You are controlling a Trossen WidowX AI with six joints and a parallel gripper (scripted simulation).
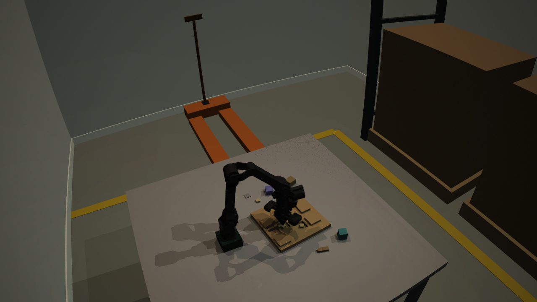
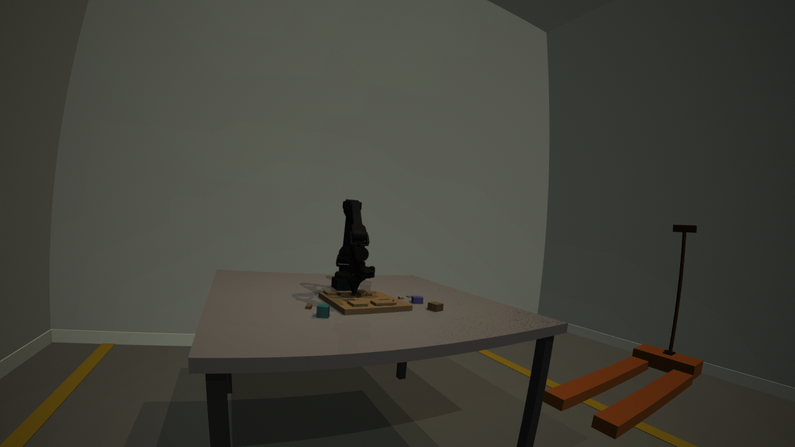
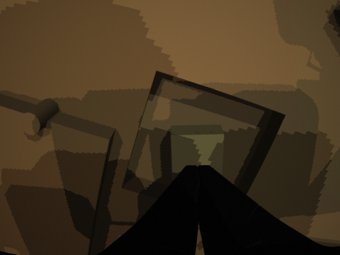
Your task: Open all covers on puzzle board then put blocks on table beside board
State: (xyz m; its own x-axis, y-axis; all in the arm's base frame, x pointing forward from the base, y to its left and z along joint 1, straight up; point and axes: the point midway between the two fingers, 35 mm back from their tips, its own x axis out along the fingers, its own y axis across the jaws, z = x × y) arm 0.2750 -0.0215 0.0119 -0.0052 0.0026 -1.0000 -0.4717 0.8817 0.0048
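Now: the wooden puzzle board 50 mm ahead of my gripper tip, 10 mm to the left of it and 10 mm below it. The rest, counted from my gripper tip: purple block (40 mm ahead, 280 mm to the left, 20 mm below); then teal block (240 mm ahead, 180 mm to the right, 10 mm below); then small flat brown piece (110 mm ahead, 210 mm to the right, 30 mm below).
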